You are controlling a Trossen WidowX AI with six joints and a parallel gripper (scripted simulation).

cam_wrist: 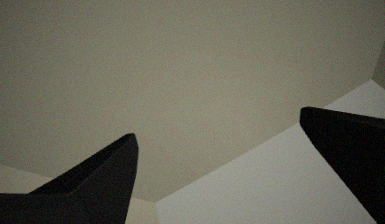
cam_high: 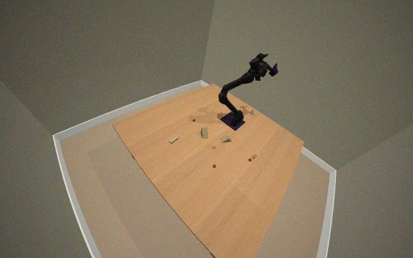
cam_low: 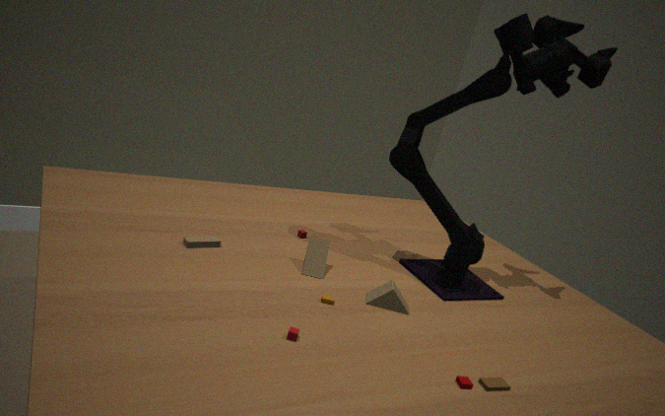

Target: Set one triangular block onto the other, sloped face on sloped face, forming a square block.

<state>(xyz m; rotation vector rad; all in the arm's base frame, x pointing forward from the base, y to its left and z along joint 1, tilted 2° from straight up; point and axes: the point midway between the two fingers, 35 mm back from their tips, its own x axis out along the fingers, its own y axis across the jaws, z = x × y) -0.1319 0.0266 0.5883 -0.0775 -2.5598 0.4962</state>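
Right now the triangular block is 380 mm ahead of my gripper tip, 20 mm to the right of it and 590 mm below it. Round my gripper tip: yellow cube: 510 mm ahead, 60 mm to the right, 610 mm below; then small brown tile: 370 mm ahead, 250 mm to the left, 610 mm below.
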